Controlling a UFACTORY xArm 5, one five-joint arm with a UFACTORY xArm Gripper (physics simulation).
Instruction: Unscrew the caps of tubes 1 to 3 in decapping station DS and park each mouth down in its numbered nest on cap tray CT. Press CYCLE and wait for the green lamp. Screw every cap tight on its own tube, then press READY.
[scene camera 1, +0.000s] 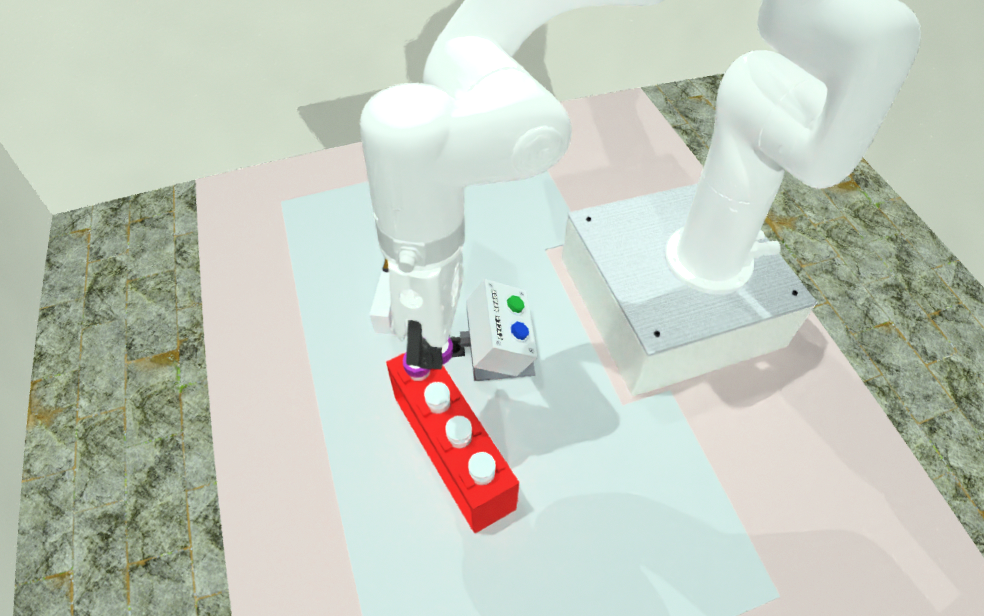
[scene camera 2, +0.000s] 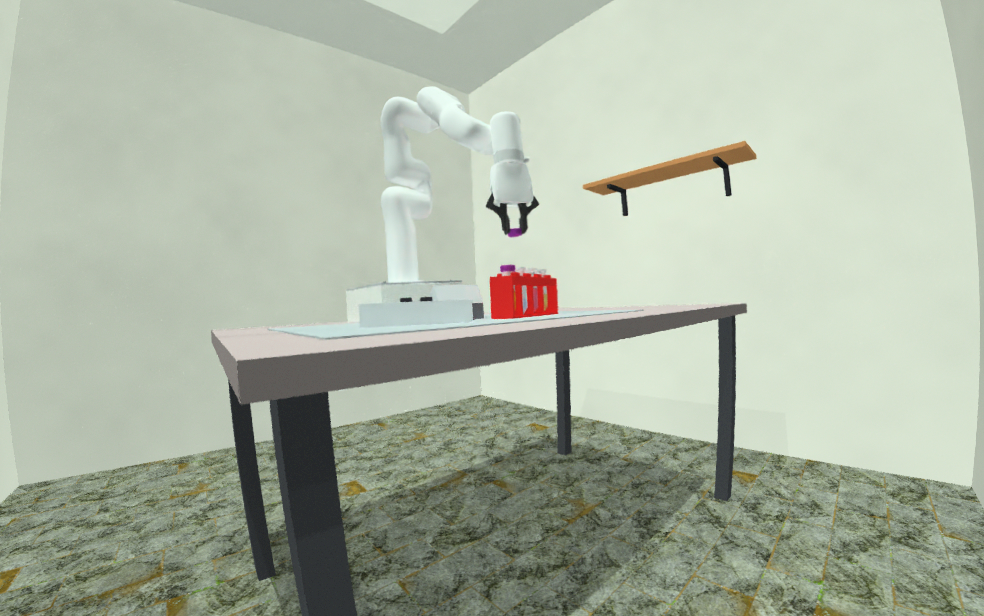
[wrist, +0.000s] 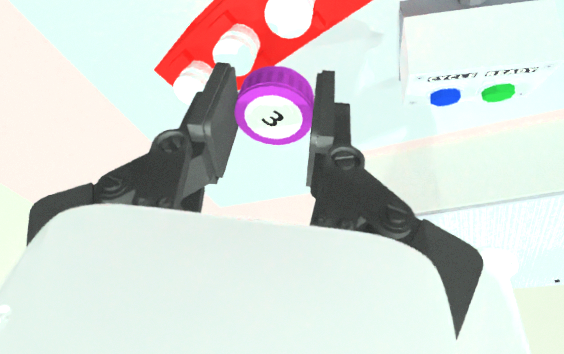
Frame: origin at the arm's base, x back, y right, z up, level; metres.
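Seen in the pictures: gripper, fingertip midpoint: (scene camera 1: 432, 349) (scene camera 2: 515, 233) (wrist: 276, 94); arm's base, link origin: (scene camera 1: 708, 260) (scene camera 2: 403, 285).
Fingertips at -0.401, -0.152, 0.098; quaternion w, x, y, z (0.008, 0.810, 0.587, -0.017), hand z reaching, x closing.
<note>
Pixels of each thing's top centre, then the offset from my fingertips to it, as dx, dy, dz.
- purple cap marked 3, top centre: (wrist: 271, 119) (scene camera 1: 436, 344) (scene camera 2: 514, 229) +0.005, -0.002, +0.011
- red station, top centre: (wrist: 263, 28) (scene camera 1: 448, 416) (scene camera 2: 525, 274) +0.009, -0.031, -0.101
- purple cap, top centre: (scene camera 1: 416, 359) (scene camera 2: 507, 265) -0.021, +0.041, -0.082
- white block, top centre: (scene camera 1: 411, 255) (scene camera 2: 414, 297) -0.015, +0.268, -0.150
- white button box, top centre: (wrist: 481, 84) (scene camera 1: 501, 310) (scene camera 2: 453, 285) +0.098, +0.124, -0.120
- blue CYCLE button, top centre: (wrist: 447, 102) (scene camera 1: 519, 326) +0.119, +0.101, -0.129
- green READY button, top centre: (wrist: 501, 98) (scene camera 1: 515, 300) +0.121, +0.146, -0.129
My gripper (scene camera 1: 441, 351) (scene camera 2: 514, 226) (wrist: 276, 94) is shut on the purple cap marked 3 (scene camera 2: 514, 233) (wrist: 274, 116) and holds it in the air above the decapping station's far end. The red station (scene camera 1: 495, 501) (scene camera 2: 504, 297) (wrist: 272, 54) holds a row of upright tubes. The tube at its far end has a purple cap (scene camera 1: 416, 368) (scene camera 2: 507, 268). The other tubes show white tops (scene camera 1: 437, 397) (scene camera 1: 458, 431) (scene camera 1: 481, 467) without purple caps. A white block (scene camera 1: 379, 313), apparently the cap tray, is mostly hidden behind the gripper; its nests do not show.
A white button box (scene camera 1: 499, 350) (wrist: 480, 47) stands close beside the gripper, with the blue CYCLE button (scene camera 1: 519, 330) (wrist: 445, 96) and green READY button (scene camera 1: 515, 303) (wrist: 498, 92). The arm's base box (scene camera 1: 624, 283) is right of it. A wooden shelf (scene camera 2: 671, 169) hangs on the wall.
</note>
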